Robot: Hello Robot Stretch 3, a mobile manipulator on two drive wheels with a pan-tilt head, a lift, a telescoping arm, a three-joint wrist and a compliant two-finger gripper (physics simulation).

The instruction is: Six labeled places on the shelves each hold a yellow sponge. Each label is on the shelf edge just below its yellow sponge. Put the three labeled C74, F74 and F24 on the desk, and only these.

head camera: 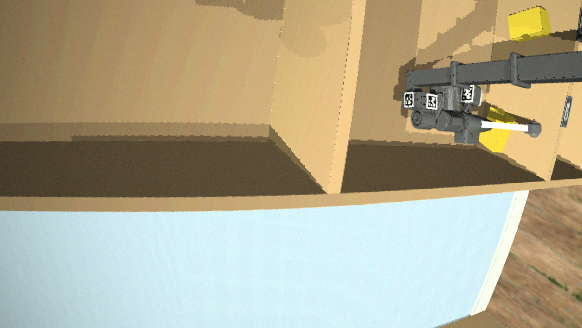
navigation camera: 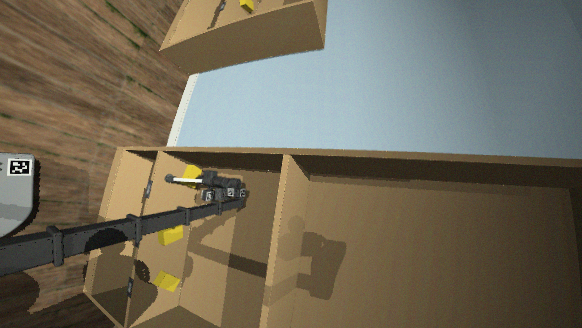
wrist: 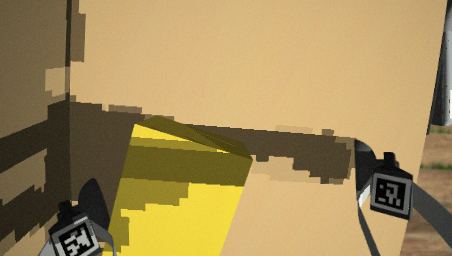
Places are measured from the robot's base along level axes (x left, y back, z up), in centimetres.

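Where they show: gripper, fingertip midpoint: (navigation camera: 182, 177).
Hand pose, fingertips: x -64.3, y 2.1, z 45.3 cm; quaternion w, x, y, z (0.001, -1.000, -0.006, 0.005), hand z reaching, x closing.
After its pixels a point has its place.
My gripper (head camera: 520, 128) @[x -64.3, y 2.1, z 45.3 cm] (wrist: 227, 180) @[x -64.3, y 2.1, z 45.3 cm] is open and empty. It is inside a shelf compartment, above a yellow sponge (head camera: 497, 135) @[x -65.8, y 0.0, z 49.7 cm] (navigation camera: 191, 175) @[x -65.9, y 0.8, z 49.8 cm] (wrist: 175, 215). In the wrist view this sponge shows between the spread fingers, closer to the left one, and is not gripped. It lies on the board near the side panel. Its label (head camera: 566, 111) @[x -48.0, y 7.0, z 44.0 cm] (navigation camera: 148, 189) @[x -47.9, y 7.1, z 43.8 cm] is on the board edge and too small to read. A second yellow sponge (head camera: 527, 24) @[x -55.7, y 27.7, z 49.8 cm] (navigation camera: 171, 235) @[x -55.5, y 28.0, z 49.8 cm] lies beside the arm, and a third (navigation camera: 167, 281) @[x -52.8, y 49.4, z 49.7 cm] beyond it. The desk does not show.
The telescoping arm (head camera: 485, 70) @[x -46.2, y 10.5, z 79.5 cm] (navigation camera: 162, 221) @[x -31.7, y 9.9, z 79.7 cm] reaches into the compartment. The shelf unit's divider board (head camera: 348, 100) @[x -49.1, y 2.7, z 105.0 cm] (navigation camera: 276, 220) @[x -47.8, y 8.5, z 104.9 cm] is on the far side of the gripper. A blue wall (head camera: 225, 270) @[x -89.1, y -34.9, z 111.9 cm] (navigation camera: 400, 90) @[x -91.2, y -44.6, z 143.8 cm] separates it from another shelf unit (navigation camera: 250, 47) @[x -86.1, y -75.9, z 63.8 cm] with a sponge (navigation camera: 246, 5) @[x -87.1, y -110.9, z 55.6 cm].
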